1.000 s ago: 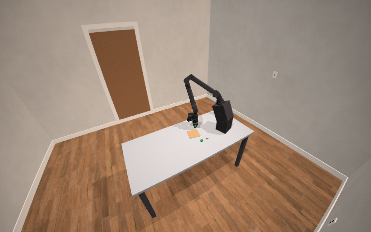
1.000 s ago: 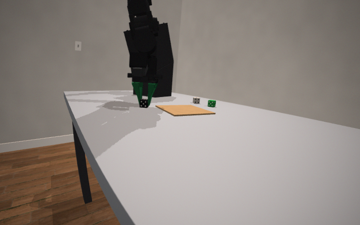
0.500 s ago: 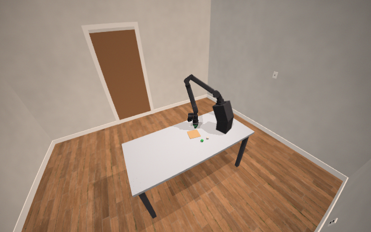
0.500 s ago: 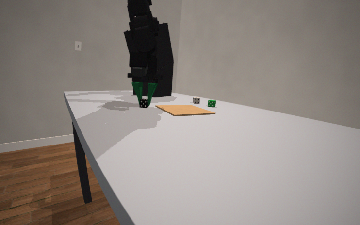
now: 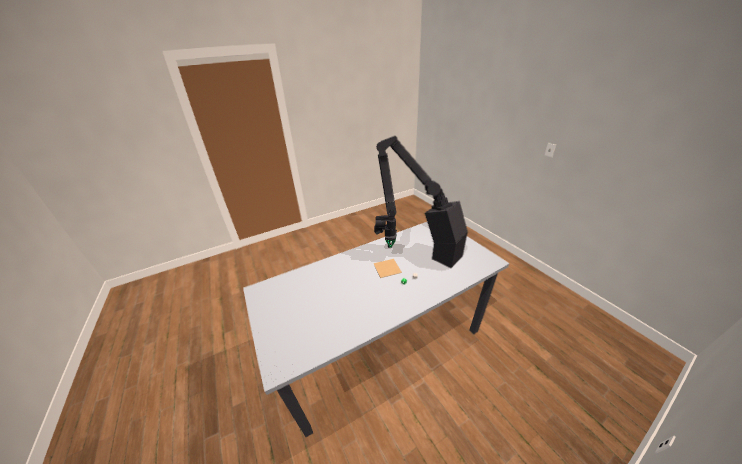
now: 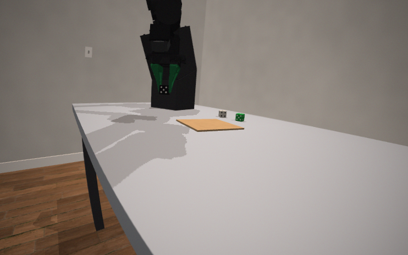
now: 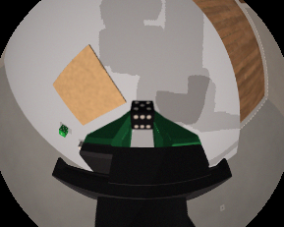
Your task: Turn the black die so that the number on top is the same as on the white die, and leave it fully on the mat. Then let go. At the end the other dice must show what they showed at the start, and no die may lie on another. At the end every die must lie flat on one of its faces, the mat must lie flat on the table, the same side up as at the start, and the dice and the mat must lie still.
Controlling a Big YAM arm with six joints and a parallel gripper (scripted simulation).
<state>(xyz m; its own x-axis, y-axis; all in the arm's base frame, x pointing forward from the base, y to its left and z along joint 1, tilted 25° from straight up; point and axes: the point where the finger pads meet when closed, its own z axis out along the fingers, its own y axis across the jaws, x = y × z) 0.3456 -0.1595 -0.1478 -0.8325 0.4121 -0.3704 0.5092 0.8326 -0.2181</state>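
My hand is 11 cm to the right of the tan mat, 9 cm above it and 7 cm short of it. Round my hand: black die: right at my hand; green die: 26 cm to the left, 8 cm below, 3 cm ahead; white die: 25 cm to the left, 8 cm below, 5 cm behind.
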